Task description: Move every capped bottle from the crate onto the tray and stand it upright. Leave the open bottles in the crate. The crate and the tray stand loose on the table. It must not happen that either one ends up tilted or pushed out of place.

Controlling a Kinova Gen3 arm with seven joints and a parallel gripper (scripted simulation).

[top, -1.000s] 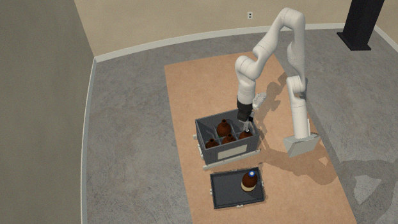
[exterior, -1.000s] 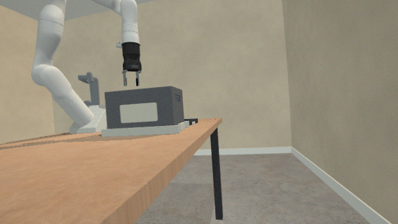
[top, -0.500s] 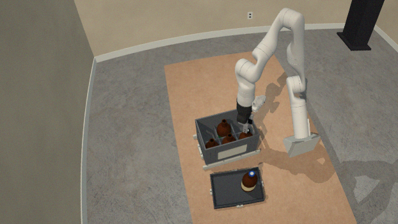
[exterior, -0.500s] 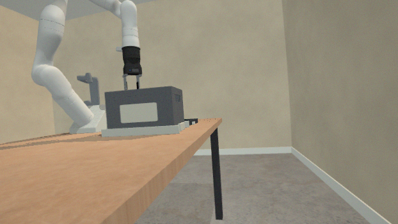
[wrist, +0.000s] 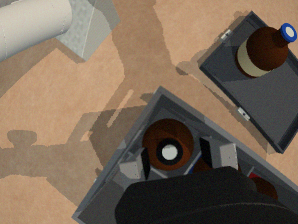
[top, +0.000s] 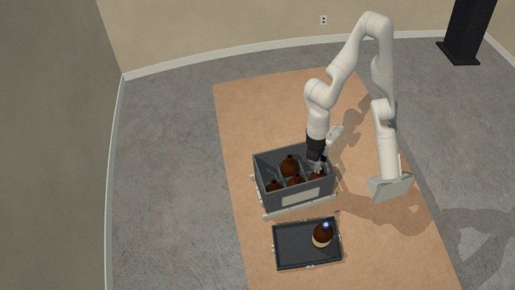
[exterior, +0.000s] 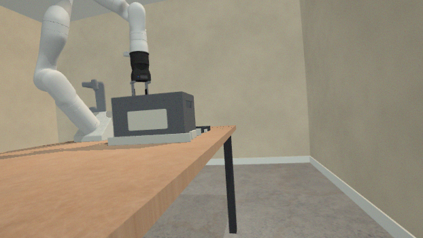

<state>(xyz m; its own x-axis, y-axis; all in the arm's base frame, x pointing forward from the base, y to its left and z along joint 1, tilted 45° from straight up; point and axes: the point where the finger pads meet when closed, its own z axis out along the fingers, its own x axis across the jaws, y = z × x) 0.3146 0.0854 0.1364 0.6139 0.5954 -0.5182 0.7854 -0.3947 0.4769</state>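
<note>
Now: hand 120 mm above the crate, 90 mm short of it and 30 mm to the left of it. Round my hand: dark tray: 230 mm to the left, 190 mm below, 80 mm ahead.
</note>
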